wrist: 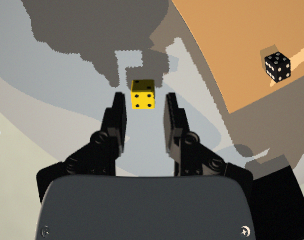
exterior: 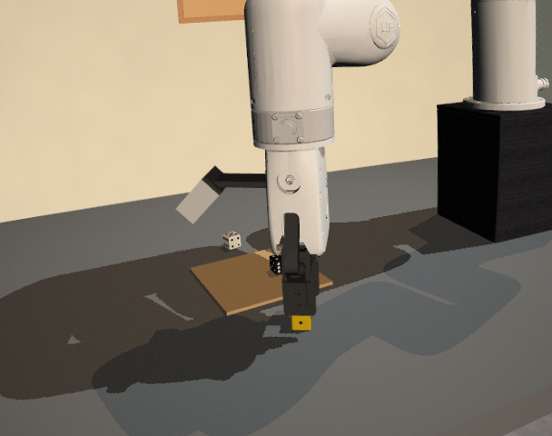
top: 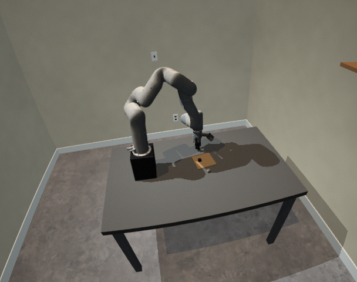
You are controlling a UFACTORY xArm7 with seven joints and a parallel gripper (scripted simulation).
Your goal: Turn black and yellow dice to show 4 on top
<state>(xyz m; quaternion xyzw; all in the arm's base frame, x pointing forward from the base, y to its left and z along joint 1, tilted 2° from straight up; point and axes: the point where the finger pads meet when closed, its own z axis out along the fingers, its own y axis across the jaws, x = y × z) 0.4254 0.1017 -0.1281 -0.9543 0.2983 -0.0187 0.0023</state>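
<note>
My gripper is now 40 mm above the yellow die. From my hand the other things lie so: tan mat: 130 mm to the right, 40 mm below; black die: 30 mm behind, 130 mm to the right, 30 mm below; white die: 10 mm behind, 250 mm to the right, 40 mm below.
</note>
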